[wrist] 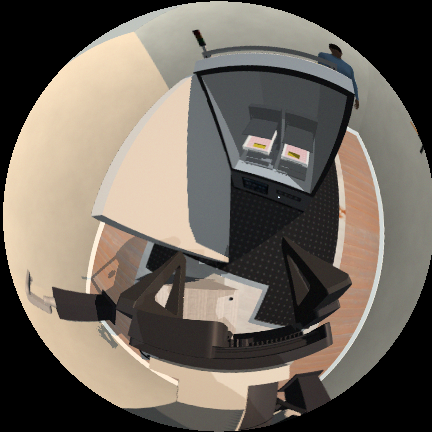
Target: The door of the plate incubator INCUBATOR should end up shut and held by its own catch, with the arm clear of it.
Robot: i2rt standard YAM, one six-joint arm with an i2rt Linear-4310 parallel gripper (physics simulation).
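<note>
The plate incubator INCUBATOR [267,190] stands at the upper middle right of the wrist view, its front open and its chamber showing. Its door [150,175] stands wide open on the left side, part of its face pale and part in grey shade. The door's lower edge runs down to a corner just above the fingers. My gripper [230,249] is open, its two fingers wide apart at the lower middle, below the incubator. The door's lower corner shows between the fingertips in this view; whether it touches a finger I cannot tell. The catch cannot be made out.
Two pink-topped plates [258,145] [295,154] lie inside the chamber. A dark perforated mat [265,225] lies below the incubator. A pale wooden block [205,300] shows behind the left finger. A signal light [199,38] and a person [340,65] show behind the incubator.
</note>
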